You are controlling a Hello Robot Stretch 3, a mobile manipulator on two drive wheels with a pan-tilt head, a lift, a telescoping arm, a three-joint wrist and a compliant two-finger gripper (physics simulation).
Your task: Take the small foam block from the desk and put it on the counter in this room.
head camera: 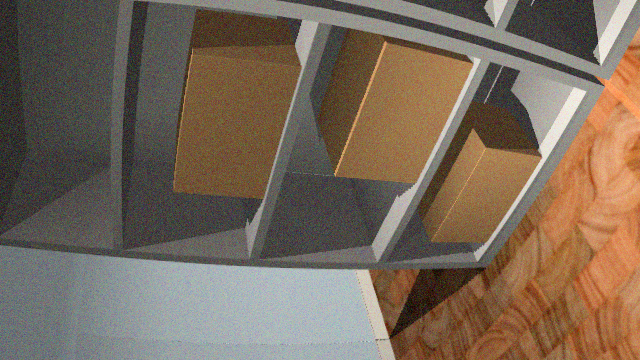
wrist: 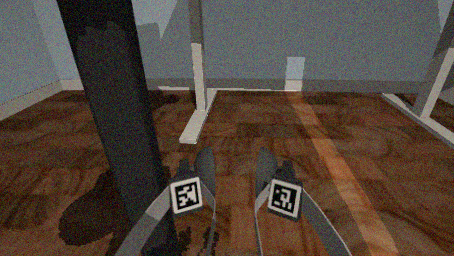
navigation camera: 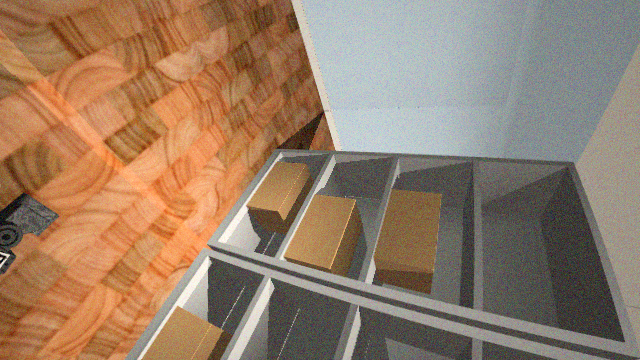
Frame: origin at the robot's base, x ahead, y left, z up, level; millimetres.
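Seen in the pictures: gripper, between the fingertips: [wrist: 235,164].
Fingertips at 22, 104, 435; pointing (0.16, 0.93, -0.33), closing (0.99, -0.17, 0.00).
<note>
Offsets run from my fingertips to a thing's middle, as dx, dy, dz. "*": to the spot under its first point. Level surfaces: height alone.
The small foam block does not show in the head, navigation or wrist view. The counter cannot be made out in them either. White legs of the desk [wrist: 198,75] stand on the floor ahead in the wrist view; the desk top does not show there. My gripper [wrist: 235,164] is open, its two fingertips apart with floor visible between them. It is well short of the desk legs.
A grey shelf unit @(* +544, -1292, +993) [head camera: 118,125] [navigation camera: 477,225] with compartments holds several brown boxes @(* +525, -1308, +696) [head camera: 230,125] [navigation camera: 410,230]. It stands by a pale blue wall [head camera: 175,305] [navigation camera: 425,60]. A thick dark post [wrist: 117,110] rises left of the gripper. Wooden floor @(dz -435) [navigation camera: 165,125] lies beside the shelf.
</note>
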